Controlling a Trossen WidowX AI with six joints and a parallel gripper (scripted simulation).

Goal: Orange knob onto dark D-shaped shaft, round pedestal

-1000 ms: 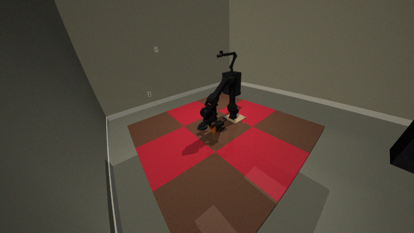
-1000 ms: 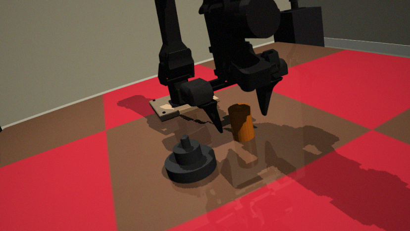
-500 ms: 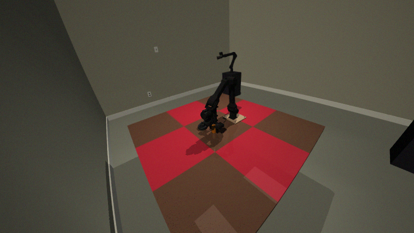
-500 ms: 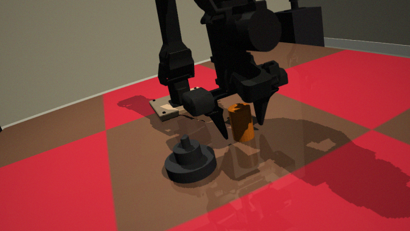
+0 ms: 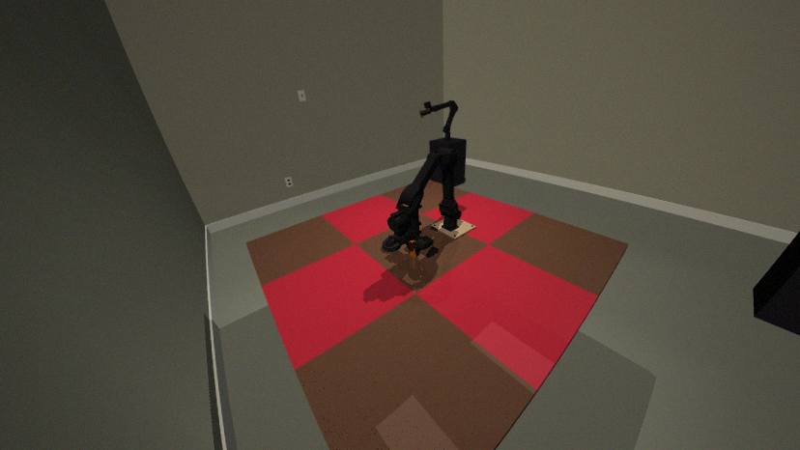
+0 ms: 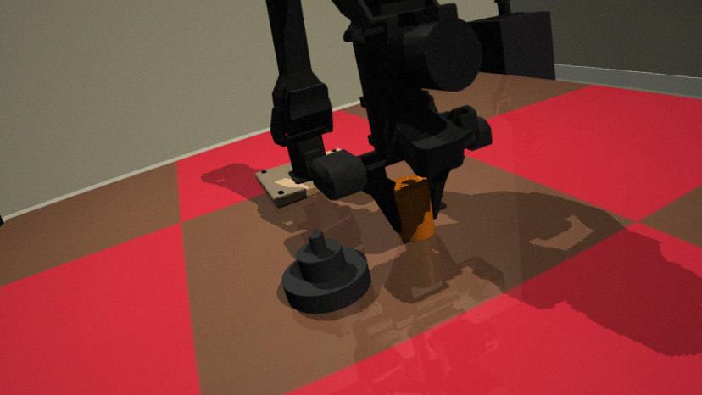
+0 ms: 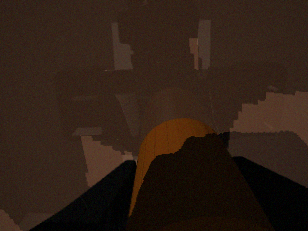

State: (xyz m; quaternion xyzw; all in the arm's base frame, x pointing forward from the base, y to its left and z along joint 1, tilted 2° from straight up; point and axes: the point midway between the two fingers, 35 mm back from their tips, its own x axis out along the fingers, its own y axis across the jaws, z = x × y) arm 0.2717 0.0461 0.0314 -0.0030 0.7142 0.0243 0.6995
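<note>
The dark round pedestal lies 12 cm to the right of my gripper tip, 4 cm ahead of it and 2 cm above it. Round my gripper tip: orange knob (2 cm above).
</note>
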